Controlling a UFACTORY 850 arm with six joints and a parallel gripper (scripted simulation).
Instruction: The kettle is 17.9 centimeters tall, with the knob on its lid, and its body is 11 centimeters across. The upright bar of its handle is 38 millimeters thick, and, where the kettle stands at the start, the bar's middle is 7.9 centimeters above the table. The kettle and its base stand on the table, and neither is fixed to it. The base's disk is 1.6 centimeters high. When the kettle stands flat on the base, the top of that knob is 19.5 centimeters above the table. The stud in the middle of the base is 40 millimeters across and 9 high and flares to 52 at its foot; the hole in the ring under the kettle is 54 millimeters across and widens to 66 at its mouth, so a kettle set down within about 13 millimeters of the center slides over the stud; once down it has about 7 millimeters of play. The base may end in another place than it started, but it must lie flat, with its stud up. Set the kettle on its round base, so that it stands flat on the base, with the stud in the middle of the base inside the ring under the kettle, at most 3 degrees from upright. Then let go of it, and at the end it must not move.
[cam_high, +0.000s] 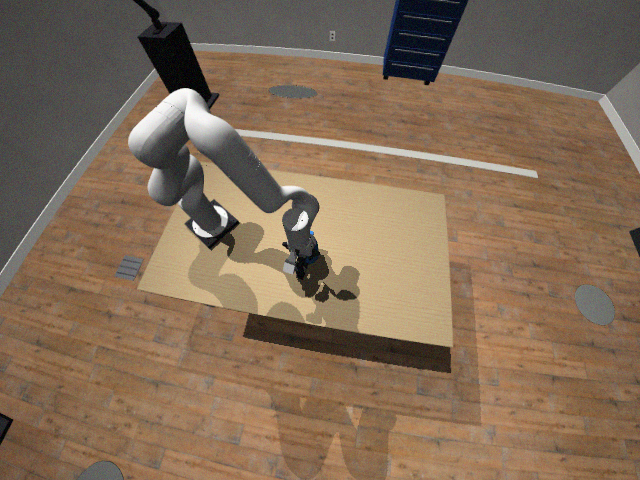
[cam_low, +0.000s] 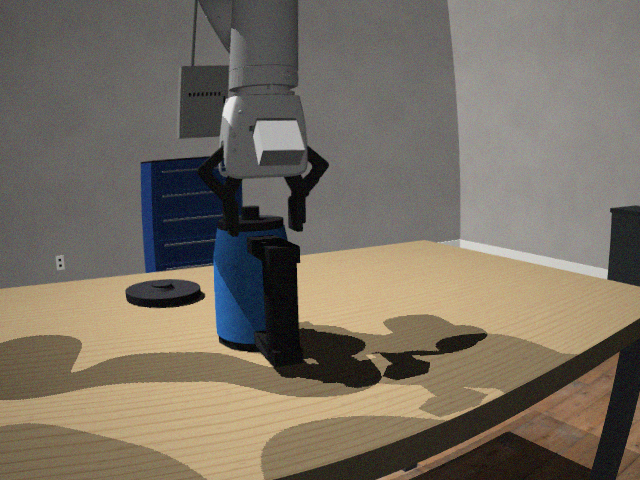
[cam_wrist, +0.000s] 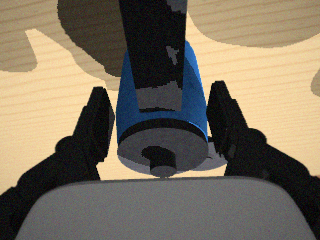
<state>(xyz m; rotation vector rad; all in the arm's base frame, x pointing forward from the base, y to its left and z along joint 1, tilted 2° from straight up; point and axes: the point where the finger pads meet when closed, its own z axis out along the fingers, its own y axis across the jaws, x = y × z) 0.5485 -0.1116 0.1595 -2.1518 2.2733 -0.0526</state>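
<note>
The blue kettle lies 8 cm below my hand and 3 cm to the left of it. The rest, counted from my hand: round kettle base: 34 cm to the left, 16 cm below, 9 cm behind.
</note>
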